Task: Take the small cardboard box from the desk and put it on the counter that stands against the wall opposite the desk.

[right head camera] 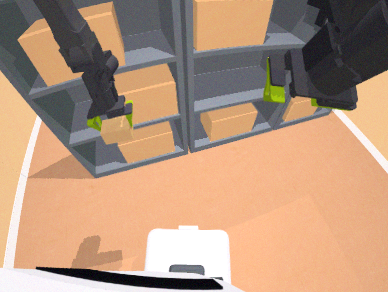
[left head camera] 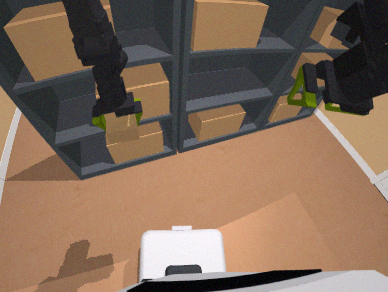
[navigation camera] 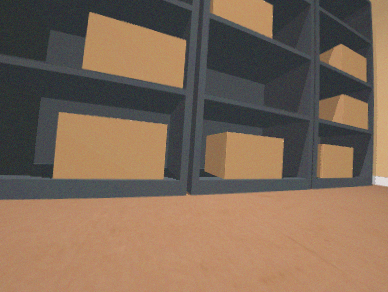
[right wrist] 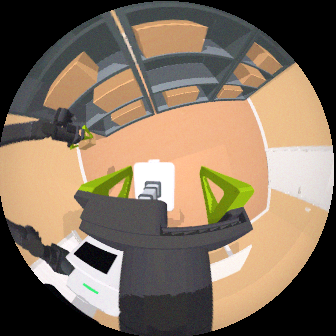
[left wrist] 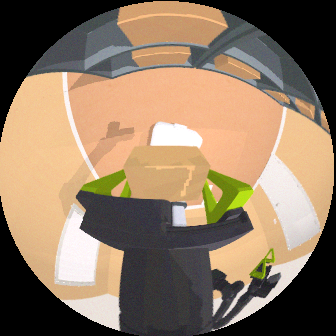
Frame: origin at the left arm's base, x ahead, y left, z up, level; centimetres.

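Seen in the pictures: left gripper, fingertip midpoint: (right head camera: 118, 129) (left head camera: 123, 128) (right wrist: 86, 139) (left wrist: 166, 168); right gripper, fingertip midpoint: (right head camera: 289, 99) (left head camera: 307, 104) (right wrist: 165, 169) (left wrist: 268, 252); right arm's base, origin of the base link: (left wrist: 217, 281).
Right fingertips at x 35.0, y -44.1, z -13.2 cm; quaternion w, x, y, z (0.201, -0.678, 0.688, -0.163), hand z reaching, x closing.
Observation:
Offsets run from my right fingertips to a thing's middle. "pt": to the spot under its first point.
The small cardboard box @(dx +11.5, dy +41.3, dz -22.0 cm) (left head camera: 121, 131) (right head camera: 117, 131) (left wrist: 165, 177) is between the green fingers of my left gripper (left head camera: 119, 119) (right head camera: 112, 120), which is shut on it. The box is held in the air; in the two head camera views it overlaps the lower shelves behind it, and I cannot tell the gap. My right gripper (left head camera: 320, 104) (right head camera: 298, 101) (right wrist: 165, 169) is open, with its fingers wide apart and no thing between them. It is raised at the right, in front of the shelving. Neither the desk nor the counter can be made out in these views.
A dark grey shelving unit (left head camera: 181, 100) (right head camera: 187, 100) (navigation camera: 194, 125) stands across the way ahead. Larger cardboard boxes @(pt dx +82.6, dy -3.6, dz -14.0 cm) (left head camera: 230, 25) (right head camera: 232, 25) (navigation camera: 112, 145) sit in several compartments. My white base (left head camera: 182, 247) (right head camera: 189, 247) shows below. Tan walls with white skirting stand at both sides.

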